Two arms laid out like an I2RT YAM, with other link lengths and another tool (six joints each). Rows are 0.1 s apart.
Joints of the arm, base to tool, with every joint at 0 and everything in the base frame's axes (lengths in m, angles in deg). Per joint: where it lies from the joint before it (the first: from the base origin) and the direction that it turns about. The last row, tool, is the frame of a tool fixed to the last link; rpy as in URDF.
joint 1: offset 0.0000 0.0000 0.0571 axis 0 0 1
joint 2: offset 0.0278 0.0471 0.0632 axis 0 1 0
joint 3: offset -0.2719 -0.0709 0.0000 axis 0 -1 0
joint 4: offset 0.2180 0.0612 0.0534 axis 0 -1 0
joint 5: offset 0.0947 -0.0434 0.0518 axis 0 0 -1
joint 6: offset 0.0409 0.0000 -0.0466 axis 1 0 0
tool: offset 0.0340 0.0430 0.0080 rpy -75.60 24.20 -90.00
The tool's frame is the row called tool.
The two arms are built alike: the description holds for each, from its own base.
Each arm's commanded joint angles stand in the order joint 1, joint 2, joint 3, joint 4, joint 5, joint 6.
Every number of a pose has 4 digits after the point. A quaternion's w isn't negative.
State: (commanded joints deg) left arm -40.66 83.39 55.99 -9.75 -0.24 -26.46; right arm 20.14 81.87 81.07 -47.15 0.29 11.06
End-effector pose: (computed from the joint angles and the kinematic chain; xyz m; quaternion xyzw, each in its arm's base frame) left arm 0.2858 -0.1976 0.2297 -0.3650 0.7484 -0.5050 0.2270; right arm 0.3052 0.1484 0.3280 -0.5194 0.7222 -0.2010 0.4102
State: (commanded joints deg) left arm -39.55 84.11 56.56 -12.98 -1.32 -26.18; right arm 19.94 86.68 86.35 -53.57 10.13 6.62
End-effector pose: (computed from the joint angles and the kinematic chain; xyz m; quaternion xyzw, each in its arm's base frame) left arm 0.2876 -0.1884 0.2227 -0.3796 0.7590 -0.4761 0.2307; right arm 0.3202 0.1395 0.3125 -0.5446 0.7188 -0.2750 0.3334
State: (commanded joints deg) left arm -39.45 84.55 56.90 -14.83 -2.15 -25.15; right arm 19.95 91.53 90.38 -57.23 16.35 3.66
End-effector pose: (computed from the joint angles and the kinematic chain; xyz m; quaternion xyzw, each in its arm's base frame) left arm 0.2872 -0.1857 0.2194 -0.3780 0.7695 -0.4585 0.2338; right arm 0.3349 0.1360 0.2975 -0.5661 0.7097 -0.3162 0.2755
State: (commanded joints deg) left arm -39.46 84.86 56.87 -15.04 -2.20 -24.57; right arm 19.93 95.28 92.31 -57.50 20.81 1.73
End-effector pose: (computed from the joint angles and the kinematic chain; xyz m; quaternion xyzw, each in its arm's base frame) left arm 0.2875 -0.1858 0.2174 -0.3747 0.7739 -0.4540 0.2337; right arm 0.3496 0.1346 0.2837 -0.5766 0.6997 -0.3465 0.2408
